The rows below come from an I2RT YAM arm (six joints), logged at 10 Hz.
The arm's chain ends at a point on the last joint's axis. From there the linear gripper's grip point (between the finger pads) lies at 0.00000 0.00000 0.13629 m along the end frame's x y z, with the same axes.
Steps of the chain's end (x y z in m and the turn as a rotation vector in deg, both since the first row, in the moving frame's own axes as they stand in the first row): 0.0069 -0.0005 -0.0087 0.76 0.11 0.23; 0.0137 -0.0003 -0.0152 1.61 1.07 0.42; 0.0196 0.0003 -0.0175 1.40 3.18 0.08; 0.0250 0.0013 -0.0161 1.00 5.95 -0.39; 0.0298 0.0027 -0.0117 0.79 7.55 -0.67; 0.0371 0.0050 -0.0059 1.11 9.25 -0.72; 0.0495 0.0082 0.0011 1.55 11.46 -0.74; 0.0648 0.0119 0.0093 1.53 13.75 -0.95
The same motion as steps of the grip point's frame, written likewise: 0.0072 -0.0023 -0.0087 0.76 0.11 0.23; 0.0163 -0.0041 -0.0153 1.61 1.07 0.42; 0.0272 -0.0030 -0.0178 1.40 3.18 0.08; 0.0391 -0.0011 -0.0169 1.00 5.95 -0.39; 0.0477 0.0007 -0.0129 0.79 7.55 -0.67; 0.0590 0.0022 -0.0077 1.11 9.25 -0.72; 0.0766 0.0044 -0.0017 1.55 11.46 -0.74; 0.0972 0.0080 0.0053 1.53 13.75 -0.95
